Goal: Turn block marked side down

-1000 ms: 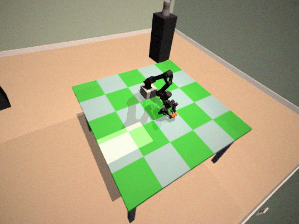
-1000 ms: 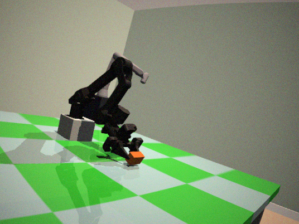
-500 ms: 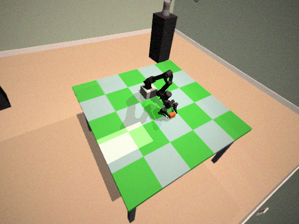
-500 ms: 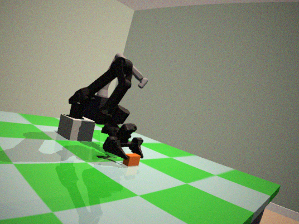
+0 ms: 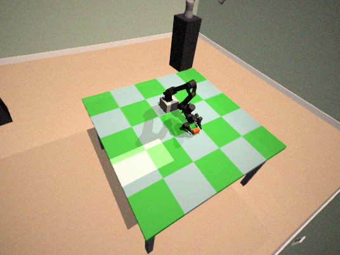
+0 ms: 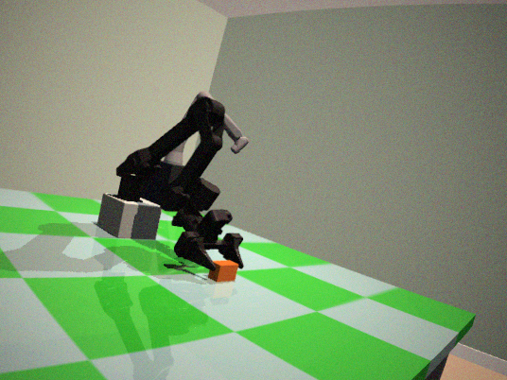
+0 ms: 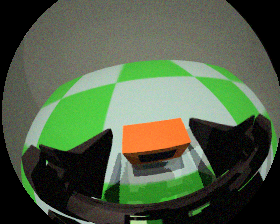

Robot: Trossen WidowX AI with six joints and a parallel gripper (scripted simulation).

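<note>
Right now the block is 2 cm behind my gripper tip and 1 cm below it.
</note>
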